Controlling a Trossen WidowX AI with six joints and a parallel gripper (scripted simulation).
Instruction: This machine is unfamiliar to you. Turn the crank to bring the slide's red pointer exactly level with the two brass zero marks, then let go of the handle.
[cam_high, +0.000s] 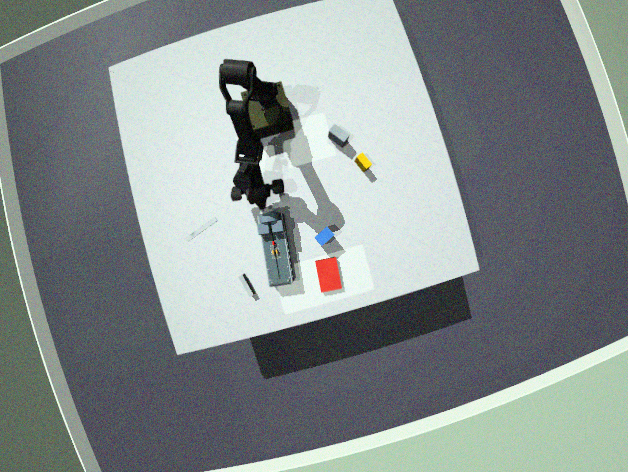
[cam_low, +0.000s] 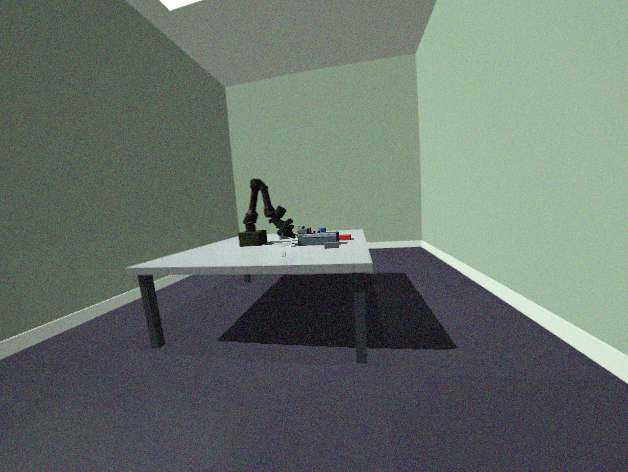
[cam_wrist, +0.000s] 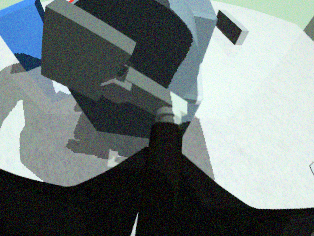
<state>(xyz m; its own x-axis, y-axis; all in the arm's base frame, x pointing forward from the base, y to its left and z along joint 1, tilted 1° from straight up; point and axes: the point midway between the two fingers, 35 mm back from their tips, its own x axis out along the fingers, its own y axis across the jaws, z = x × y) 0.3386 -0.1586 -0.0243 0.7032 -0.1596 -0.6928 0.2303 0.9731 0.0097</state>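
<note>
Right now my gripper tip is 140 mm short of the red pointer, 10 mm to the left of it and 30 mm below it. Round my gripper tip: blue block 180 mm ahead, 170 mm to the left; then crank handle 20 mm behind, 20 mm above; then pale strip 30 mm behind, 270 mm to the right, 50 mm below.
</note>
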